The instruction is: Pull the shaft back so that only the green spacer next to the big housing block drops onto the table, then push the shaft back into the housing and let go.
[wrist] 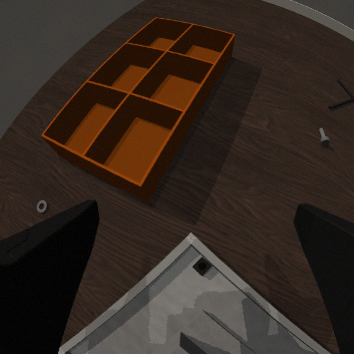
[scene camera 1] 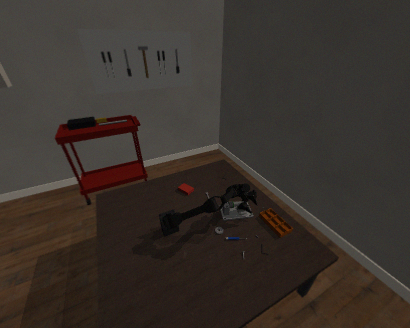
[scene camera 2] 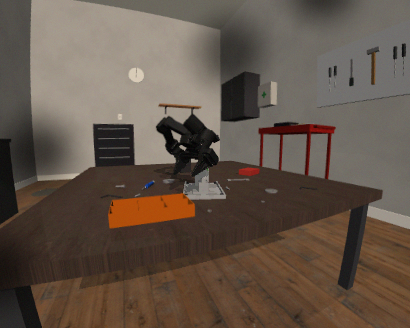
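Pixels of known places: gripper, fingertip midpoint: (wrist: 202,213) (scene camera 1: 254,209) (scene camera 2: 182,175); arm's base, origin of the base link: (scene camera 1: 167,220).
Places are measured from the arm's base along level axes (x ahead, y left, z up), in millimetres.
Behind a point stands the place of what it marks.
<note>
A light grey base plate (scene camera 1: 242,217) (scene camera 2: 216,196) (wrist: 191,240) lies on the table and bears a pale housing block (scene camera 2: 204,185) {y -112, x 571, z -66 mm}. A small green part (scene camera 1: 231,204) (scene camera 2: 207,169) shows high at the block, partly behind the arm; whether it is the spacer is too small to tell. The shaft cannot be made out. My gripper (scene camera 1: 251,202) {y -199, x 581, z -19 mm} (scene camera 2: 186,173) {y -199, x 581, z -19 mm} (wrist: 202,213) {y -199, x 581, z -19 mm} is open and empty, its fingers wide apart above the base plate. In the wrist view the plate's corner shows between and below the fingers; the housing block is mostly out of view there.
An orange compartment bin (scene camera 1: 276,222) {y -332, x 675, z -79 mm} (scene camera 2: 151,211) {y -330, x 729, z -74 mm} (wrist: 171,150) {y -257, x 625, z -90 mm} stands beyond the plate's corner. A blue screwdriver (scene camera 1: 233,238) {y -277, x 340, z -93 mm} (scene camera 2: 149,185) {y -279, x 369, z -94 mm}, a red box (scene camera 1: 186,189) {y 309, x 276, z -73 mm} (scene camera 2: 248,171) {y 291, x 326, z -78 mm}, a round disc (scene camera 1: 217,230) {y -171, x 284, z -93 mm}, a screw (scene camera 1: 243,255) (wrist: 324,137) and a small ring (wrist: 38,206) {y -164, x 721, z -102 mm} lie around.
</note>
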